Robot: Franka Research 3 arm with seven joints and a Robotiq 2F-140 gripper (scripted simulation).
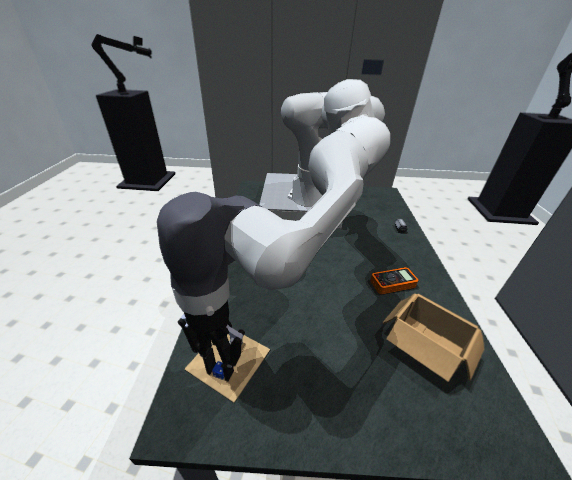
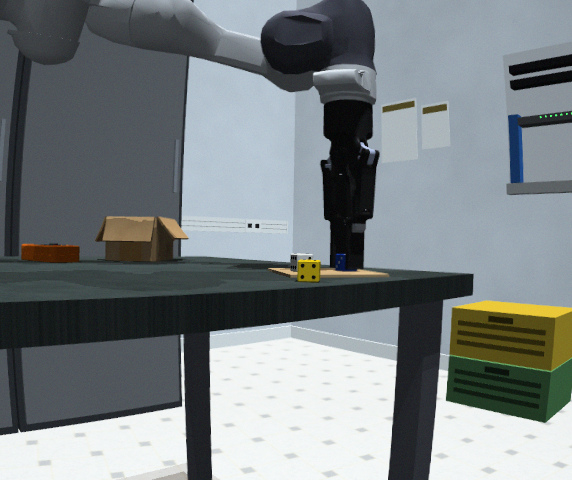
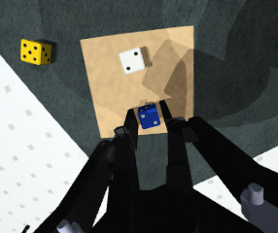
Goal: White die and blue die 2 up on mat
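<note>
The blue die lies 2 cm below my hand. Round my hand: tan mat: 4 cm below, 4 cm behind, 1 cm to the left; yellow die: 14 cm behind, 8 cm to the right, 3 cm below; white die: 7 cm behind, 2 cm to the left, 2 cm below.
</note>
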